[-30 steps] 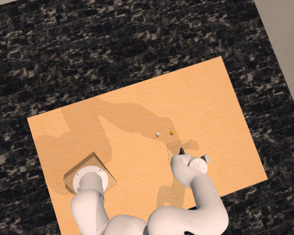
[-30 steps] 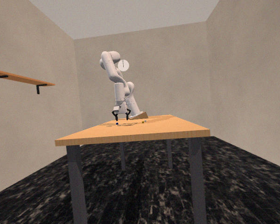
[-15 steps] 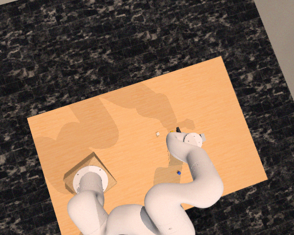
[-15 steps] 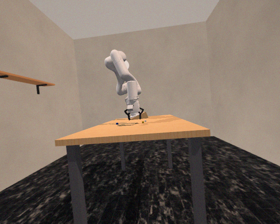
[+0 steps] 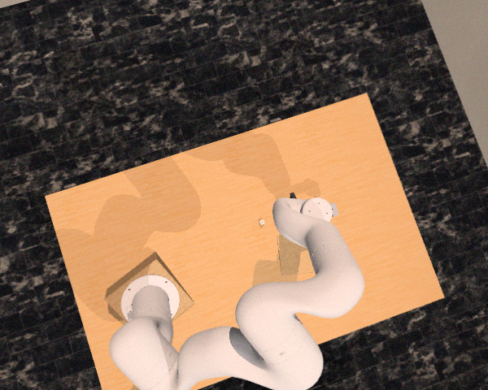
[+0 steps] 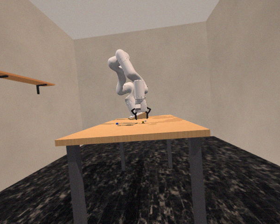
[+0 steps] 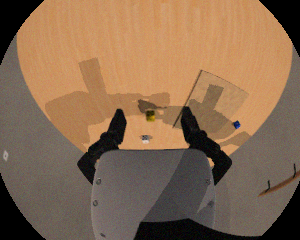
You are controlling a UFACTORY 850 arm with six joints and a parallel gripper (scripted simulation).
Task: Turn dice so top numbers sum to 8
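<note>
Now: the yellow die 30 mm behind my hand and 40 mm below it. The rest, counted from my hand: white die: 120 mm behind, 10 mm to the left, 40 mm below; tan mat: 10 mm behind, 130 mm to the right, 40 mm below; blue die: 40 mm behind, 240 mm to the right, 40 mm below.
</note>
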